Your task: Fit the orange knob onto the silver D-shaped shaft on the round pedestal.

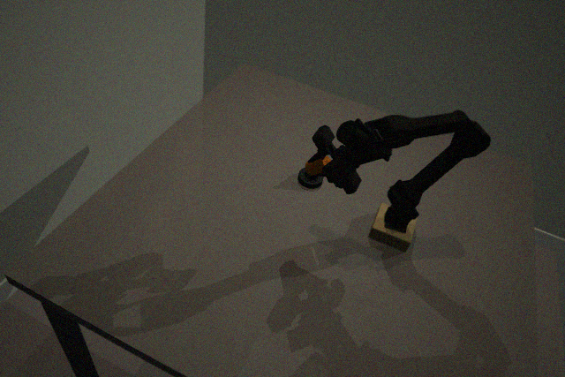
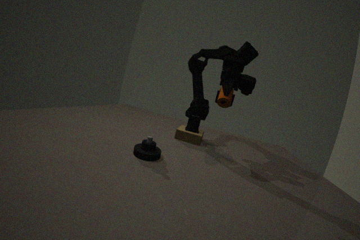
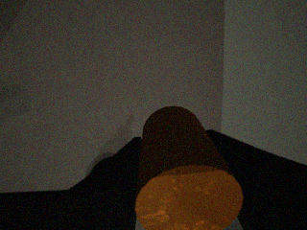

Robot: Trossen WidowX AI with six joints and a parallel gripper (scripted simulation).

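Now: the orange knob 2 cm behind my gripper tip and 2 cm above it. Round my gripper tip: round black pedestal 1 cm ahead, 19 cm to the right, 19 cm below.
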